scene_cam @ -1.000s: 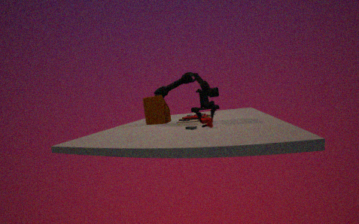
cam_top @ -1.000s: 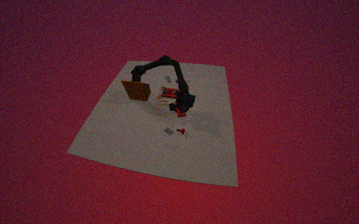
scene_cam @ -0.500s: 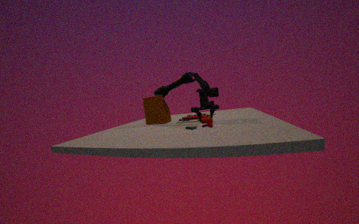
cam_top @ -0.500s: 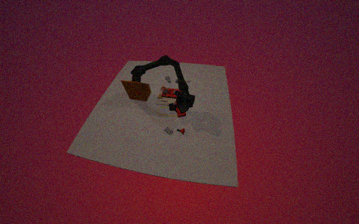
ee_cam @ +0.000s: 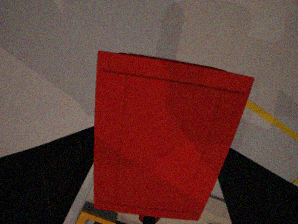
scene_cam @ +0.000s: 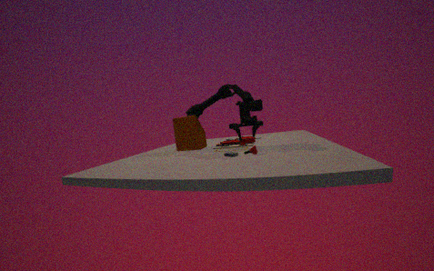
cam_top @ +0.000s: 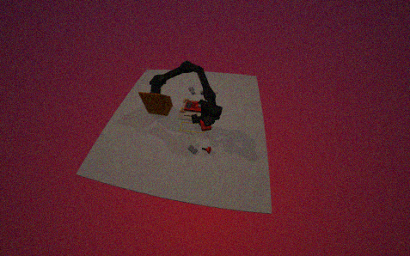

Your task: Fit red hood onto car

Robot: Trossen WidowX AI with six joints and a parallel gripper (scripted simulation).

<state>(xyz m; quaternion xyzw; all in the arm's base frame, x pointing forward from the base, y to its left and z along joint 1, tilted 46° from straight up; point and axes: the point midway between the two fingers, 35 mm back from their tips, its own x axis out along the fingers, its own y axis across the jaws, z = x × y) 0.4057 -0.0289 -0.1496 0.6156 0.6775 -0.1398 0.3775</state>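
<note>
The pale jig lies 190 mm to the left of my gripper tip, 100 mm behind it and 40 mm below it. The rest, counted from my gripper tip: red hood 10 mm above.
</note>
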